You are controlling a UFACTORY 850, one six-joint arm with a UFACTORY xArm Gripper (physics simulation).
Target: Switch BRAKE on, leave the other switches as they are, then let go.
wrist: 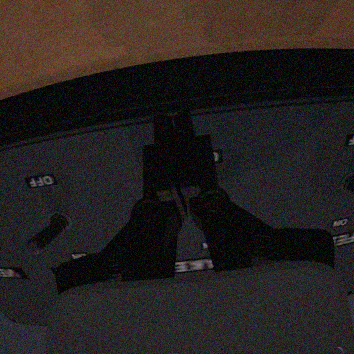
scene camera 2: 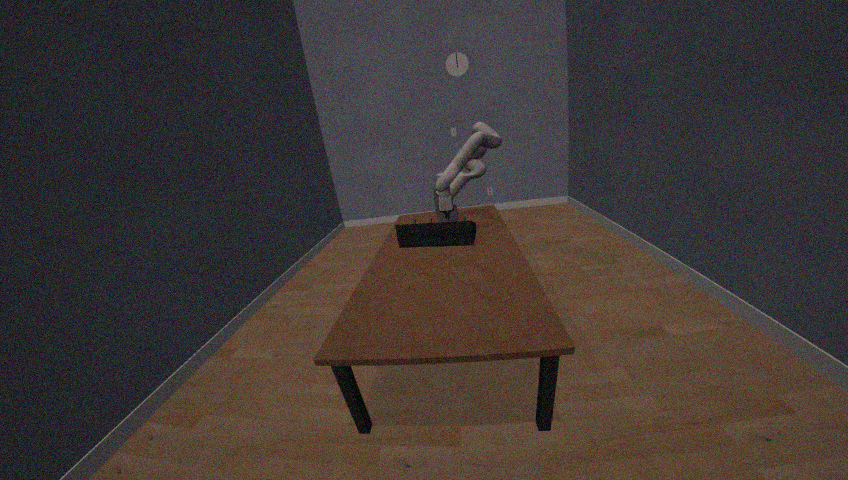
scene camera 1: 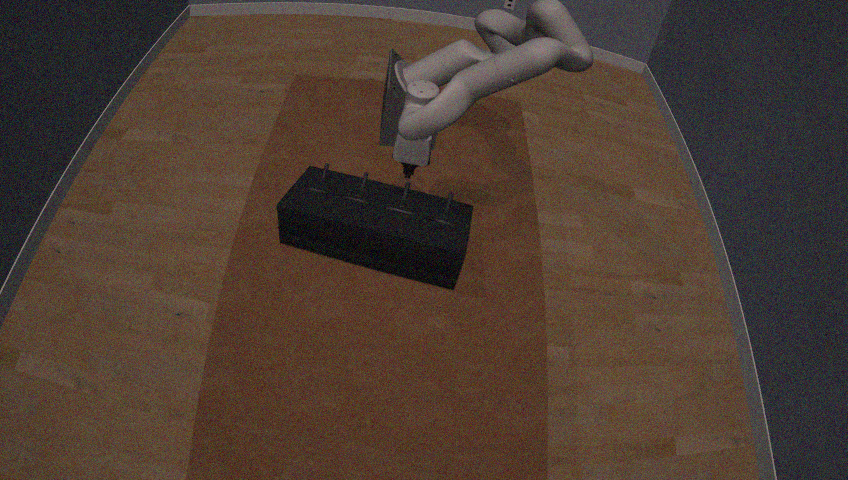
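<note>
The black switch box (scene camera 1: 368, 237) (scene camera 2: 437, 234) (wrist: 280, 135) stands on the table with its levers upright on top. The BRAKE lever (scene camera 1: 405, 193) is third from the left in scene camera 1; in the wrist view the fingers hide it, so its setting cannot be told. Part of the BRAKE label (wrist: 194, 265) shows between the finger links. My gripper (scene camera 1: 408, 176) (wrist: 177, 131) is shut and empty, its tips right at the top of the BRAKE lever, towards the OFF side; contact cannot be told. The VALVE lever (scene camera 1: 364, 181) (wrist: 49, 232) is on its left.
The FEED lever (scene camera 1: 449, 206) is on the right of BRAKE, its label (wrist: 344, 239) at the wrist view's edge. The VENT lever (scene camera 1: 324, 173) is at the far left of the box. The box stands on the brown table (scene camera 1: 380, 368) (scene camera 2: 446, 297), in front of the arm's base.
</note>
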